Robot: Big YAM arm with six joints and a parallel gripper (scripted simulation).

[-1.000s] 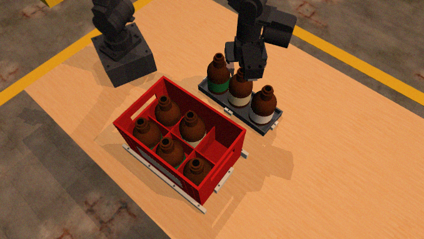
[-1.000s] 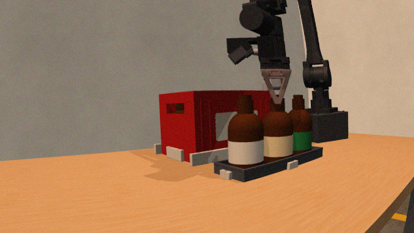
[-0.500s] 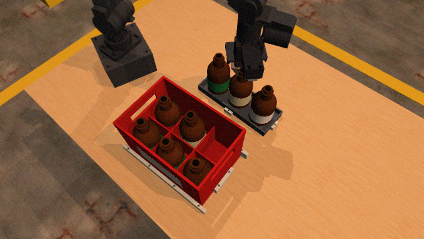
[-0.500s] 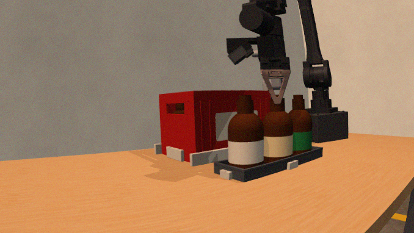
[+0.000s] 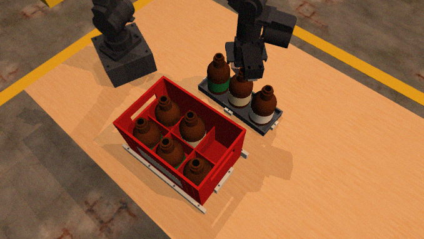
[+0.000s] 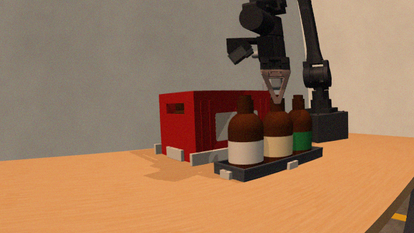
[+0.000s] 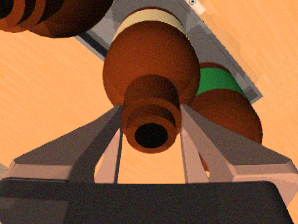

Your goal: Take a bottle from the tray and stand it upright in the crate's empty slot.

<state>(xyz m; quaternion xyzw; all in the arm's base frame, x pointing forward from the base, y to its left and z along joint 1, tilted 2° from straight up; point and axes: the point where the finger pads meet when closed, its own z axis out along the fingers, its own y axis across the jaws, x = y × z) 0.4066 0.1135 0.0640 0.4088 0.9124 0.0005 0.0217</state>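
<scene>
Now: the dark tray 140 mm below my hand. From my hand the other things lie so: red crate (250 mm to the right, 60 mm below, 20 mm behind).
</scene>
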